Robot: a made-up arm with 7 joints.
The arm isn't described. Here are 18 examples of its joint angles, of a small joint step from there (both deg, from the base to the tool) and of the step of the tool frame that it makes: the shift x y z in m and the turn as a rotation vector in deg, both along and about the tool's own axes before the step.
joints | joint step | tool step
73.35 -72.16 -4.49 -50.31 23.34 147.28 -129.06 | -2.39 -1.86 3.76 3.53 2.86 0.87 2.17 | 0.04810 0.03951 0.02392 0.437 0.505 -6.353
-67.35 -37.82 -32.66 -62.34 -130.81 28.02 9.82 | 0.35 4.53 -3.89 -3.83 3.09 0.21 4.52 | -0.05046 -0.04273 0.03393 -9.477 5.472 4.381
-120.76 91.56 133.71 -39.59 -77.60 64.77 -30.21 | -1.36 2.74 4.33 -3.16 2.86 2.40 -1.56 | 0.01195 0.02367 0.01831 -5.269 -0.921 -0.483
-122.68 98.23 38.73 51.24 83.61 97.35 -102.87 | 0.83 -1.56 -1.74 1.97 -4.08 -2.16 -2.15 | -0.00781 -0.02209 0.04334 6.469 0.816 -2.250
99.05 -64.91 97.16 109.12 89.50 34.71 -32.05 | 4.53 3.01 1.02 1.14 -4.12 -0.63 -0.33 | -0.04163 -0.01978 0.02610 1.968 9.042 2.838
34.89 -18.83 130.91 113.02 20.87 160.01 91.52 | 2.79 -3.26 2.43 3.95 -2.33 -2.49 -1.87 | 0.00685 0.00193 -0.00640 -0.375 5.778 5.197
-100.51 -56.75 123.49 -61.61 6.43 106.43 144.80 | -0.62 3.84 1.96 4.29 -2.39 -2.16 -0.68 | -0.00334 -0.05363 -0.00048 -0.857 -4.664 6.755
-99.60 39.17 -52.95 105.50 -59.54 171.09 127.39 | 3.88 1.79 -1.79 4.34 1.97 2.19 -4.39 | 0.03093 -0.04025 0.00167 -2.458 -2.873 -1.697
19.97 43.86 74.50 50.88 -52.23 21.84 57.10 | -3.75 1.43 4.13 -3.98 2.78 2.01 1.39 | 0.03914 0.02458 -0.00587 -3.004 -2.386 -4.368
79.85 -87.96 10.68 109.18 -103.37 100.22 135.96 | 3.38 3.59 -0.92 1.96 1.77 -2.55 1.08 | 0.01546 0.03123 0.01476 0.678 -2.265 4.157
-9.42 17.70 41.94 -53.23 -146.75 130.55 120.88 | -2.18 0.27 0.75 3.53 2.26 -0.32 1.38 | -0.00816 0.02207 -0.00075 -3.745 0.672 -3.325
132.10 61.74 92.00 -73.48 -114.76 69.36 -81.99 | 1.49 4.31 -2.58 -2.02 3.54 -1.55 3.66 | 0.02427 0.00511 0.06721 -11.453 3.391 0.751
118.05 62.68 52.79 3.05 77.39 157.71 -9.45 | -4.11 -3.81 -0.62 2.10 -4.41 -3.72 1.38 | -0.02387 -0.07790 0.03787 7.852 0.697 -6.017
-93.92 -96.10 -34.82 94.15 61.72 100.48 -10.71 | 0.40 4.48 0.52 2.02 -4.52 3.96 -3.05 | 0.03278 -0.01959 -0.03730 3.969 -5.765 0.042
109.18 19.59 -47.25 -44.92 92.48 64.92 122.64 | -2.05 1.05 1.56 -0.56 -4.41 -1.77 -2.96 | -0.00420 0.01300 0.03872 7.968 -2.256 0.986
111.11 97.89 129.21 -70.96 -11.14 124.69 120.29 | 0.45 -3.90 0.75 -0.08 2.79 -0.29 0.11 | -0.02278 0.01098 -0.03457 0.129 -1.659 -2.591
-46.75 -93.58 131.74 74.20 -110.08 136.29 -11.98 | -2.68 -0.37 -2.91 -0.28 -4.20 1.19 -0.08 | 0.00389 -0.02102 -0.01526 4.946 -1.474 -4.492
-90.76 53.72 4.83 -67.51 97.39 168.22 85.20 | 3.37 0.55 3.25 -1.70 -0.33 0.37 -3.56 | -0.04593 0.01476 0.02897 -0.303 -1.555 -5.843
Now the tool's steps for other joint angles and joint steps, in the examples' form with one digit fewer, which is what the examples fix.
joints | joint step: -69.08 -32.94 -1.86 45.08 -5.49 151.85 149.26 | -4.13 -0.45 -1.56 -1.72 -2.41 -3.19 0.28
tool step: -0.0056 0.0379 -0.0287 6.48 -1.73 2.26
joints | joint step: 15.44 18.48 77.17 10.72 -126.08 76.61 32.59 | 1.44 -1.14 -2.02 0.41 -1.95 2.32 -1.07
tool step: 0.0009 0.0181 0.0153 3.20 -1.95 -1.02
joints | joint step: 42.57 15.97 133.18 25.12 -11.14 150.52 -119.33 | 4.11 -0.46 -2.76 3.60 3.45 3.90 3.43
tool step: 0.0189 0.0000 -0.0089 -5.97 4.47 -0.87
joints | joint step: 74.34 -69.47 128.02 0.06 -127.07 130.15 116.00 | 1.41 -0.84 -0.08 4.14 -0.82 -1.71 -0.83
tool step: -0.0146 -0.0087 0.0417 -1.06 4.04 0.36
